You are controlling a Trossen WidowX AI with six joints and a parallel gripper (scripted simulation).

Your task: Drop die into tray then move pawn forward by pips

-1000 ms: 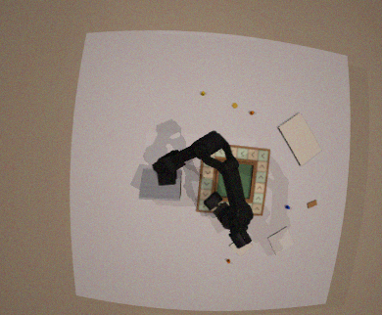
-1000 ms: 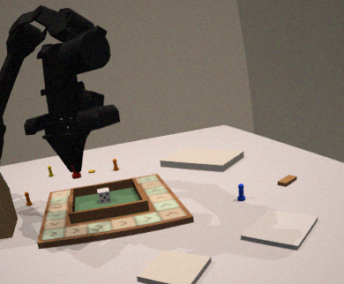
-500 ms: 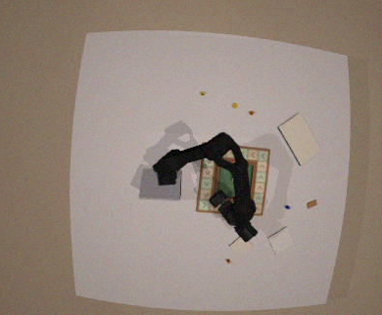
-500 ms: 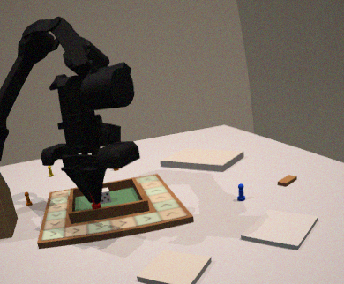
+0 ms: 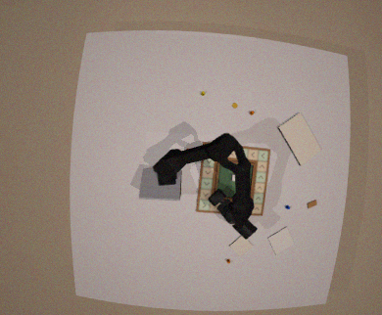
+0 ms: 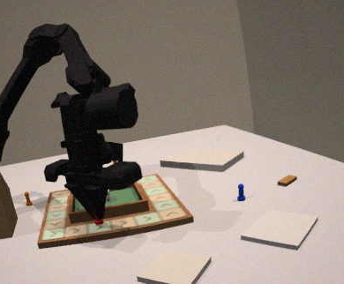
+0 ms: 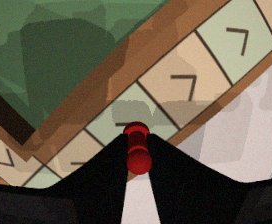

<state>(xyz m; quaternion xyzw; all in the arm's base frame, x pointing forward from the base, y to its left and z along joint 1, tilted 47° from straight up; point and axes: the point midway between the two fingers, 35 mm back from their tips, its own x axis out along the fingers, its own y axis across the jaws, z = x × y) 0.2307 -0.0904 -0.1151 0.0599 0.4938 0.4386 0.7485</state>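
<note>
Now: gripper tip 10 mm below the red pawn. Round my gripper tip: green tray (40 mm ahead, 110 mm to the left, 20 mm below); white die (40 mm ahead, 120 mm to the left); blue pawn (280 mm ahead, 40 mm to the right, 10 mm below).
</note>
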